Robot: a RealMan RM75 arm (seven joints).
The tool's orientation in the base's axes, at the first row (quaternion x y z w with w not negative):
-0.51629 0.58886 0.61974 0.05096
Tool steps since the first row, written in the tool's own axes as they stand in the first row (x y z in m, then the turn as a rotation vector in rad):
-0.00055 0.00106 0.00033 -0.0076 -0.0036 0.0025
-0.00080 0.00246 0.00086 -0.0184 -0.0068 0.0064
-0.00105 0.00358 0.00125 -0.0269 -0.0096 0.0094
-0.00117 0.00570 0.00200 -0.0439 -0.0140 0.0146
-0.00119 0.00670 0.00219 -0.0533 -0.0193 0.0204
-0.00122 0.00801 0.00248 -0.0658 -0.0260 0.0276
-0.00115 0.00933 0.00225 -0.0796 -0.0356 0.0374
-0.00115 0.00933 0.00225 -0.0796 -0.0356 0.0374
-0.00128 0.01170 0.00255 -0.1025 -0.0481 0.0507
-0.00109 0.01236 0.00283 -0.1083 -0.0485 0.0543
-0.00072 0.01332 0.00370 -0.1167 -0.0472 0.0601
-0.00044 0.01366 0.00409 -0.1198 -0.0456 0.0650
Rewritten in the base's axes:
-0.00065 0.00024 0.00103 0.0045 0.0072 0.0023
-0.00178 0.00037 0.00203 0.0093 0.0171 0.0068
-0.00264 0.00047 0.00288 0.0134 0.0249 0.0102
-0.00445 0.00049 0.00423 0.0212 0.0396 0.0179
-0.00522 0.00034 0.00487 0.0257 0.0508 0.0196
-0.00625 0.00019 0.00572 0.0318 0.0653 0.0222
-0.00704 -0.00042 0.00661 0.0390 0.0834 0.0231
-0.00704 -0.00042 0.00661 0.0390 0.0834 0.0231
-0.00874 -0.00083 0.00824 0.0502 0.1100 0.0277
-0.00943 -0.00092 0.00849 0.0511 0.1161 0.0307
-0.01075 -0.00073 0.00869 0.0507 0.1248 0.0361
-0.01134 -0.00068 0.00863 0.0482 0.1299 0.0382

